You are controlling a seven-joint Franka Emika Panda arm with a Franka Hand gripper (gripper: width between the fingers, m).
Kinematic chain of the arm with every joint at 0, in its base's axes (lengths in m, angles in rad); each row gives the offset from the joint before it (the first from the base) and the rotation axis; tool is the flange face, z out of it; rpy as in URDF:
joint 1: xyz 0 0 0.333 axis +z
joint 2: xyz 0 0 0 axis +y
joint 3: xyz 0 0 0.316 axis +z
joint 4: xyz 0.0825 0 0 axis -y
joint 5: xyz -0.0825 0 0.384 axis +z
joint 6: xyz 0 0 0 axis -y
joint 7: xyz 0.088 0 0 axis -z
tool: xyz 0 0 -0.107 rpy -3.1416 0 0
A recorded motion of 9 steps. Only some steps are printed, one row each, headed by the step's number.
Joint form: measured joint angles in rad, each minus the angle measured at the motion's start. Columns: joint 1, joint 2, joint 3, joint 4, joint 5, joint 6, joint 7.
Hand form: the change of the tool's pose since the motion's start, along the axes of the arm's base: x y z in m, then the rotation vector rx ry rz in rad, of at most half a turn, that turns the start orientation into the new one. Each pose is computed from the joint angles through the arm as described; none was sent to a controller.
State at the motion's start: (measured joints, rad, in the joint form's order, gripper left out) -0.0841 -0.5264 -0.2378 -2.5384 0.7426 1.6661 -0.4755
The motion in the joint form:
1: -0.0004 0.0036 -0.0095 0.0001 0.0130 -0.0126 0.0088
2: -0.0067 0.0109 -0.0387 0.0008 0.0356 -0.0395 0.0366
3: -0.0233 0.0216 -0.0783 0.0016 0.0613 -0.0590 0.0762
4: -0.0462 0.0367 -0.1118 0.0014 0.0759 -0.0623 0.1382
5: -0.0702 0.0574 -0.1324 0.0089 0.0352 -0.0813 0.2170
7: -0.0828 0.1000 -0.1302 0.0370 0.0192 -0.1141 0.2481
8: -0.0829 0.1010 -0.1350 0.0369 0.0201 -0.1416 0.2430
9: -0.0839 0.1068 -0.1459 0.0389 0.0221 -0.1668 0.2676
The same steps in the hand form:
1: -0.0006 -0.0017 -0.0006 0.0223 0.0141 -0.0109
2: -0.0030 -0.0109 -0.0019 0.0699 0.0505 -0.0498
3: -0.0058 -0.0280 -0.0042 0.1234 0.0931 -0.1200
4: -0.0085 -0.0472 -0.0092 0.1590 0.1537 -0.2101
5: -0.0136 -0.0637 -0.0170 0.1451 0.2493 -0.2677
7: -0.0094 -0.0696 -0.0217 0.1380 0.3114 -0.2719
8: -0.0121 -0.0682 -0.0218 0.1537 0.3215 -0.2528
9: -0.0145 -0.0699 -0.0228 0.1722 0.3571 -0.2585

